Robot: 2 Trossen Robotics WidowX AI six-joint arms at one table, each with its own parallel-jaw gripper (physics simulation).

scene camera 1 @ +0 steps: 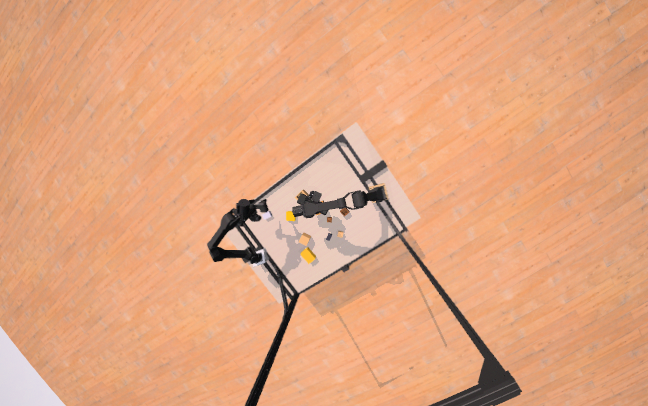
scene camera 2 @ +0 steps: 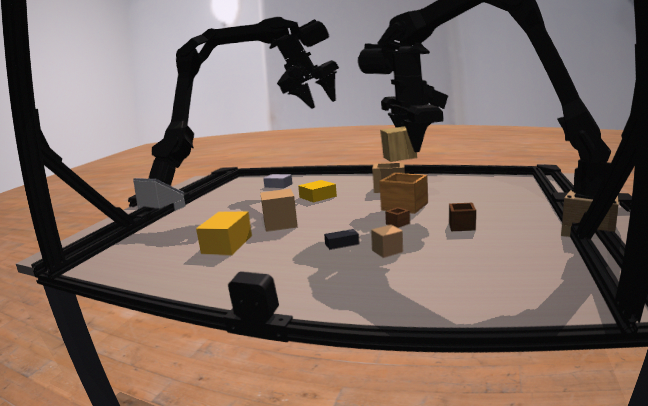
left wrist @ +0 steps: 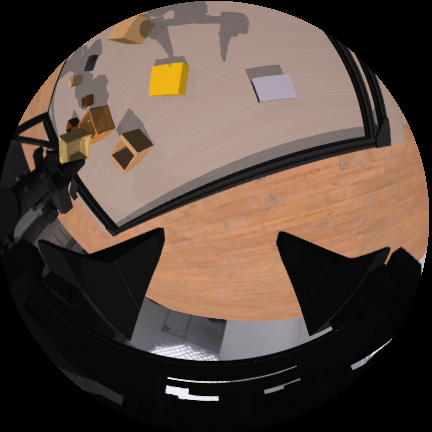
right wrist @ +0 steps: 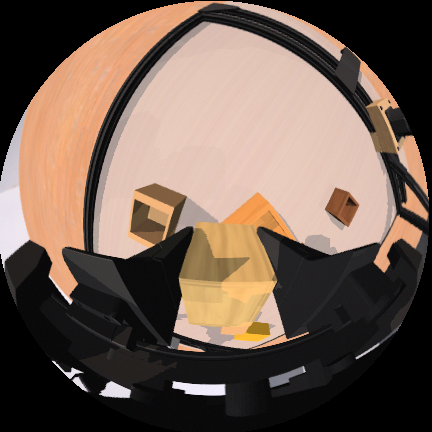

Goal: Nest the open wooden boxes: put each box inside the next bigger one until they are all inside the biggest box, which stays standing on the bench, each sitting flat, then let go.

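Seen in the pictures: left gripper, fingertip midpoint: (scene camera 1: 260, 199) (scene camera 2: 323, 104) (left wrist: 222, 235); right gripper, fingertip midpoint: (scene camera 2: 412, 149) (left wrist: 79, 156) (right wrist: 225, 232); left arm's base, origin of the base link: (scene camera 1: 258, 258) (scene camera 2: 158, 184); right arm's base, origin of the base link: (scene camera 1: 378, 193) (scene camera 2: 592, 196).
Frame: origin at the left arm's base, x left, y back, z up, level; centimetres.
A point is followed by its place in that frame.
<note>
My right gripper (scene camera 2: 409, 145) {x 22.2, y -54.8, z 4.1 cm} (right wrist: 225, 232) {x 22.2, y -54.8, z 4.1 cm} is shut on a yellowish wooden box (scene camera 2: 396, 144) {x 17.6, y -53.2, z 5.8 cm} (left wrist: 75, 146) {x 19.6, y -54.7, z 4.2 cm} (right wrist: 227, 302) {x 20.6, y -53.5, z 8.5 cm}, holding it in the air, slightly tilted in scene camera 2. Below are a tan open box (scene camera 1: 302, 193) {x 29.4, y -47.3, z -6.0 cm} (scene camera 2: 377, 180) {x 24.3, y -45.5, z -3.4 cm} (left wrist: 138, 140) {x 26.9, y -43.5, z -3.3 cm} (right wrist: 175, 210) {x 26.1, y -50.3, z -2.1 cm} and a larger orange-brown open box (scene camera 2: 398, 197) {x 12.6, y -55.0, z -3.3 cm} (left wrist: 103, 119) {x 16.9, y -51.4, z -3.6 cm} (right wrist: 250, 212) {x 19.8, y -56.4, z -1.7 cm}. A small reddish-brown open box (scene camera 1: 329, 219) {x 6.1, y -57.2, z -5.8 cm} (scene camera 2: 397, 218) {x 4.3, y -58.0, z -4.5 cm} (left wrist: 87, 100) {x 7.1, y -56.1, z -4.3 cm} and a dark brown open box (scene camera 1: 345, 212) {x 6.6, y -69.1, z -5.7 cm} (scene camera 2: 462, 221) {x 5.5, y -69.5, z -4.5 cm} (right wrist: 340, 202) {x 9.8, y -68.3, z -3.3 cm} stand apart from them. My left gripper (scene camera 2: 324, 104) {x 36.5, y -26.4, z 12.9 cm} (left wrist: 222, 235) {x 36.5, y -26.4, z 12.9 cm} is open and empty, high up.
Two yellow blocks (scene camera 1: 308, 255) {x -11.2, y -34.5, z -1.7 cm} (scene camera 1: 290, 216) {x 18.3, y -33.7, z -3.4 cm}, a tan block (scene camera 2: 280, 212) {x -2.0, y -38.6, z -3.0 cm}, a small tan block (scene camera 2: 387, 243) {x -7.5, y -61.2, z -4.1 cm}, a black block (scene camera 2: 342, 239) {x -6.1, y -53.0, z -4.9 cm} and a lavender block (left wrist: 274, 87) {x 25.3, y -17.9, z -3.7 cm} lie on the bench. A black frame (scene camera 2: 430, 336) {x -26.2, y -74.2, z -6.8 cm} borders the bench.
</note>
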